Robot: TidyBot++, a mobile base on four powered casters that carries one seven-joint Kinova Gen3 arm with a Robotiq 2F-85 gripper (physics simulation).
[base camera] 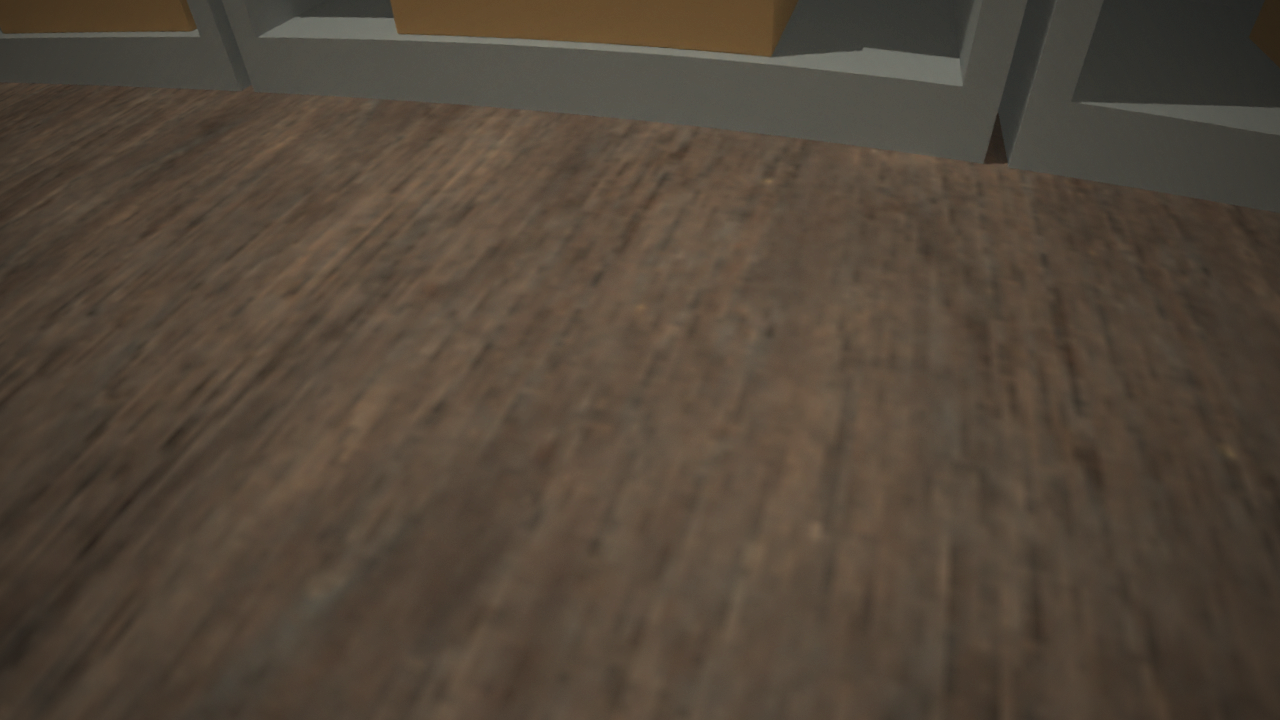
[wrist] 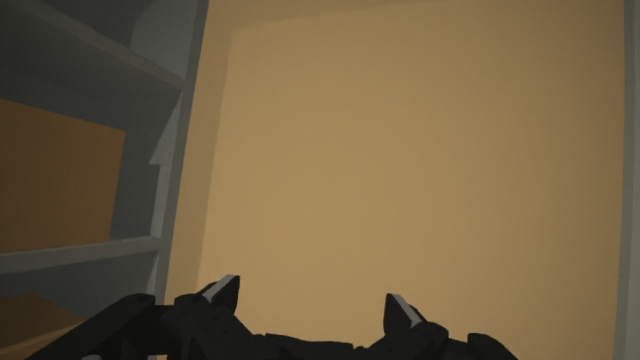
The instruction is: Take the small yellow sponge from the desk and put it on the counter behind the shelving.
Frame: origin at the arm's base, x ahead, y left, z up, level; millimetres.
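Seen in the pictures: gripper, fingertip midpoint: (wrist: 311, 301).
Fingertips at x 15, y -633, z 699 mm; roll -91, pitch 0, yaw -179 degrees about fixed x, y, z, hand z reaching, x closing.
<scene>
A point is followed by its place in that frame.
My gripper (wrist: 311, 301) @[x 15, y -633, z 699 mm] is open and empty at the bottom of the wrist view, with its two fingertips wide apart in front of a plain tan wall (wrist: 400, 150) @[x -173, y -1179, z 908 mm]. Grey shelving (base camera: 581, 85) (wrist: 172, 200) crosses the top of the base camera view and stands at the left of the wrist view, to the left of the gripper. The small yellow sponge, the desk and the counter do not show in either view.
Orange-brown boxes (base camera: 581, 22) (wrist: 55, 180) stand on the shelves. A brown wood floor (base camera: 626, 402) @[x 438, y 19, z -396 mm] lies in front of the shelving. A grey vertical edge (wrist: 628, 175) @[x -615, y -1013, z 875 mm] runs along the right side of the wrist view.
</scene>
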